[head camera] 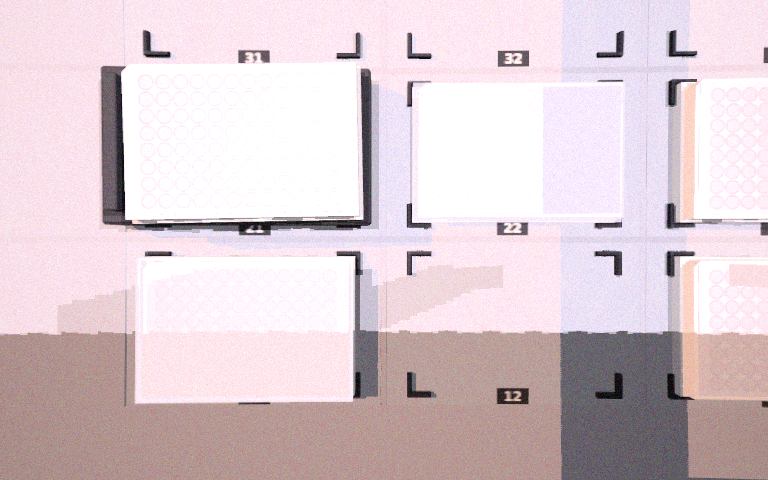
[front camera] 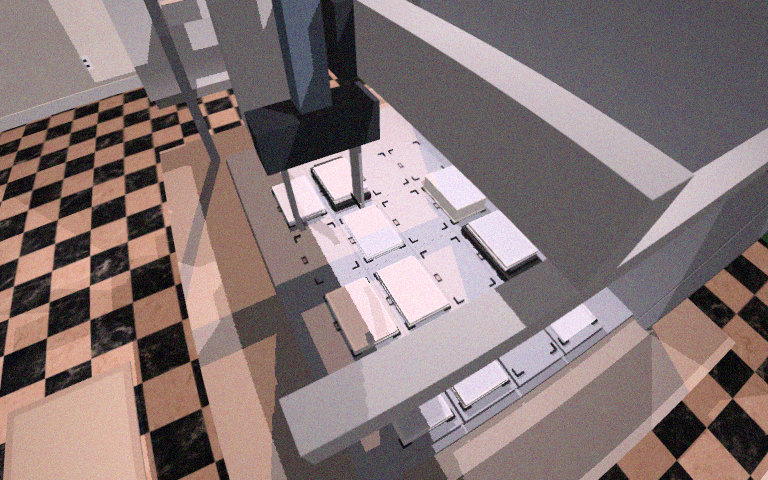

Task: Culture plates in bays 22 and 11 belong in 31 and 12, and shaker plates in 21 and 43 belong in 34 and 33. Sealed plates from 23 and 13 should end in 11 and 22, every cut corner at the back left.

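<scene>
My gripper is open and empty, its two jaws hanging above the deck around the bay 11, 12 and 22 area; its jaws do not show in the head view. The culture plate in bay 22 and the one in bay 11 lie flat. The shaker plate in bay 21 rests on a dark base, cut corner back left. Another shaker plate is in bay 43. Sealed plates sit in bay 23 and bay 13.
A tall block stands in bay 42. More white plates lie beyond the pale front rail, which crosses above the deck. The bay 12 label and bay 31 label show in the head view.
</scene>
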